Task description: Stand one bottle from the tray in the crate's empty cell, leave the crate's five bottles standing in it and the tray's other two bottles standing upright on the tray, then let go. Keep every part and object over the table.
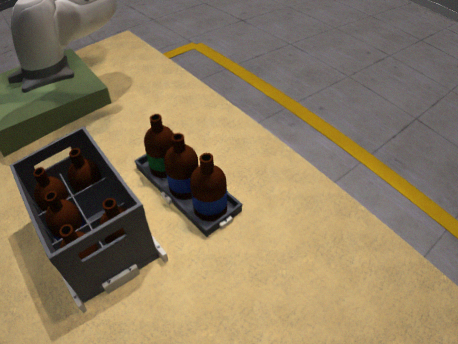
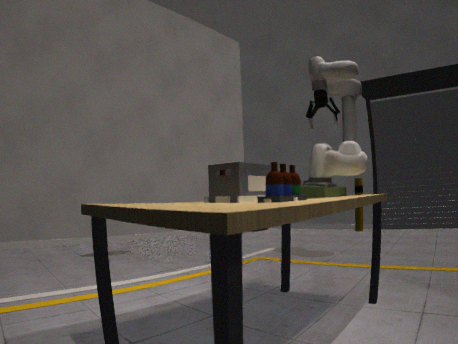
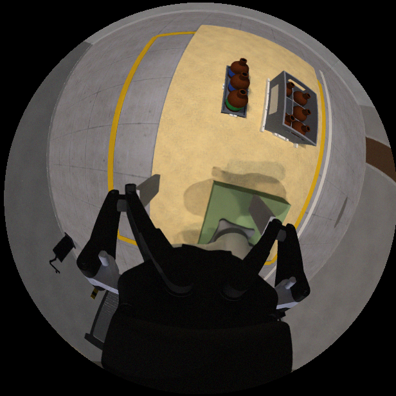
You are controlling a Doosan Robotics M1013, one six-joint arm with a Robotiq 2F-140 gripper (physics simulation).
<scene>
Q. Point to a blue-label bottle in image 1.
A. At 60,212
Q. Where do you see a green-label bottle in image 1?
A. At 83,172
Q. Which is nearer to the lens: the green-label bottle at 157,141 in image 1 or the blue-label bottle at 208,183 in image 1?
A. The blue-label bottle.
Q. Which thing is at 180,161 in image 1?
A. A blue-label bottle.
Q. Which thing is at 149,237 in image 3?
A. My gripper.
</scene>
